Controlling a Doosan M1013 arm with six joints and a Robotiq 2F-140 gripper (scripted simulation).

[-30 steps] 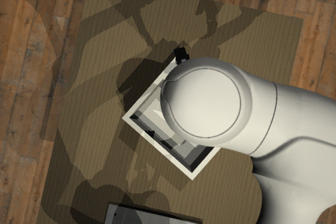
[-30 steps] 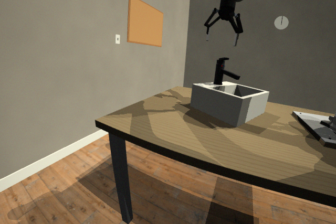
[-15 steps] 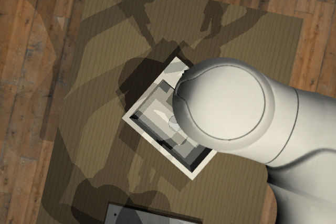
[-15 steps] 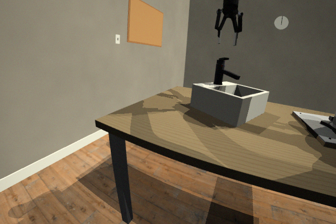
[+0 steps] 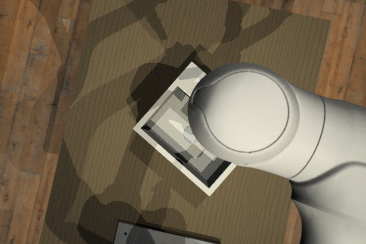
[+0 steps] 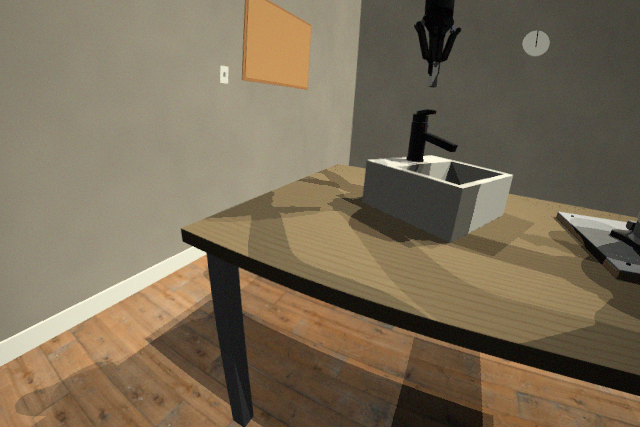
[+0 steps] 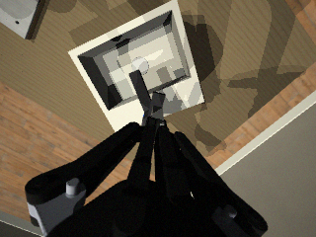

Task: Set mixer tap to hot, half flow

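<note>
Now: hand 10 mm short of the lever, 20 mm to the left of it and 100 mm above it. Round my hand: black mixer tap (40 mm to the right, 150 mm below); white sink (80 mm behind, 20 mm to the left, 340 mm below).
</note>
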